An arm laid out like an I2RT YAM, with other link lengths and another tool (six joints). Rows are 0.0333 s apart.
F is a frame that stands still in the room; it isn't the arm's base.
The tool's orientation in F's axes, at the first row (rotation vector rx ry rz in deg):
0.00, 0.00, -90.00
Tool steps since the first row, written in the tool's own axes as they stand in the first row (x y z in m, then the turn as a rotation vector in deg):
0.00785, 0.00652, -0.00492, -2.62, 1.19, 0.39
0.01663, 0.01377, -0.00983, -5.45, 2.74, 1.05
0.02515, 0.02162, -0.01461, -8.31, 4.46, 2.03
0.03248, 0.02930, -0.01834, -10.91, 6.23, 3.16
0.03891, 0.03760, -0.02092, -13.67, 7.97, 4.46
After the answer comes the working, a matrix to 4 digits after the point.
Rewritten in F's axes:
0.00652, -0.00785, -0.00492, 1.19, 2.62, 0.39
0.01377, -0.01663, -0.00983, 2.74, 5.45, 1.05
0.02162, -0.02515, -0.01461, 4.46, 8.31, 2.03
0.02930, -0.03248, -0.01834, 6.23, 10.91, 3.16
0.03760, -0.03891, -0.02092, 7.97, 13.67, 4.46

The tool's axes in the first row as the columns of a matrix, in F's axes (rounded; the answer above uses it unrounded):
0.0000, 1.0000, 0.0000
-1.0000, 0.0000, 0.0000
0.0000, 0.0000, 1.0000

